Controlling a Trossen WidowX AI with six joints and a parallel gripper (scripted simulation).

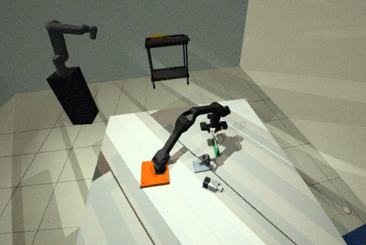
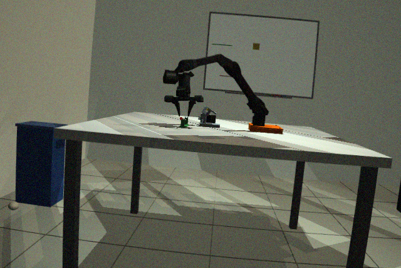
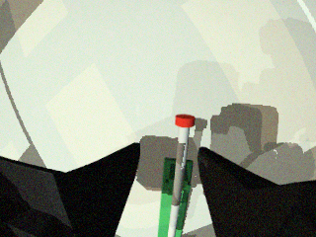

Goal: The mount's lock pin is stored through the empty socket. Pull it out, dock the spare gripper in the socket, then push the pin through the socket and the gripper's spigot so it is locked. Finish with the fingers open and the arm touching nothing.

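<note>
Now: gripper tip 100 mm to the left of the green bracket, 30 mm above it and 20 mm short of it. From my gripper tip the other things lie so: socket: 230 mm to the right, 90 mm behind, 10 mm below; then spare gripper: 390 mm to the right, 50 mm behind, 30 mm below.
</note>
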